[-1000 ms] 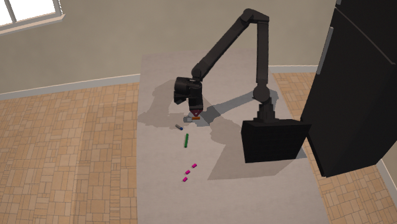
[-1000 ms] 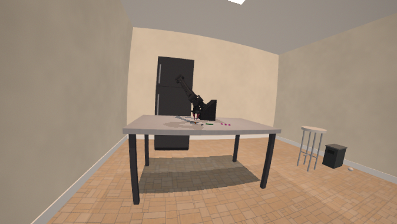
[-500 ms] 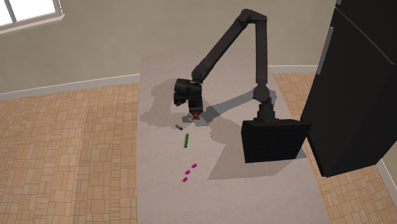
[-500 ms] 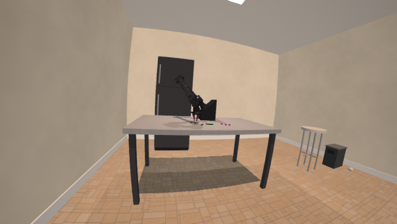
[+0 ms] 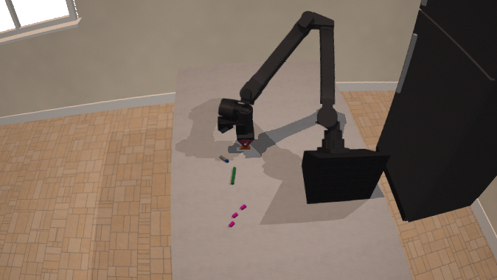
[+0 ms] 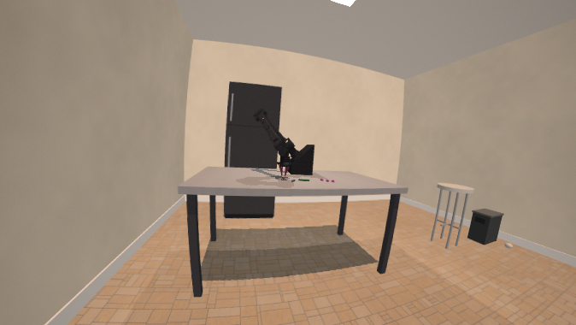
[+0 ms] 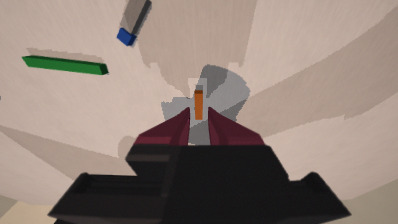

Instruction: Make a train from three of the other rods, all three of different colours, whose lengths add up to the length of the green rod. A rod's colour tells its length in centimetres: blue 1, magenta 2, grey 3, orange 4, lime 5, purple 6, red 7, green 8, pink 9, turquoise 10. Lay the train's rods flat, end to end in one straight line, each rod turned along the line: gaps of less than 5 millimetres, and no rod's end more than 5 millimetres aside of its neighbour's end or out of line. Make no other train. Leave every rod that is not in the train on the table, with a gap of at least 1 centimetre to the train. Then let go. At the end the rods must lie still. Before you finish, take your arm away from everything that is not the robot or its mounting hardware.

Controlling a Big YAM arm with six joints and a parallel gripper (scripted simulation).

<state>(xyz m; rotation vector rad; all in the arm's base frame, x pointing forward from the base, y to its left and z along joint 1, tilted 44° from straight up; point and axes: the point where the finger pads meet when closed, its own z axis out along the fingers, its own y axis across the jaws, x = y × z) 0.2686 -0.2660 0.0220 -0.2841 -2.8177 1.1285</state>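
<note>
The orange rod is 2 cm below my hand. Round my hand: blue rod: 8 cm ahead, 6 cm to the left, 2 cm below; then green rod: 7 cm ahead, 13 cm to the left, 2 cm below; then grey rod: 10 cm ahead, 4 cm to the left, 2 cm below.
</note>
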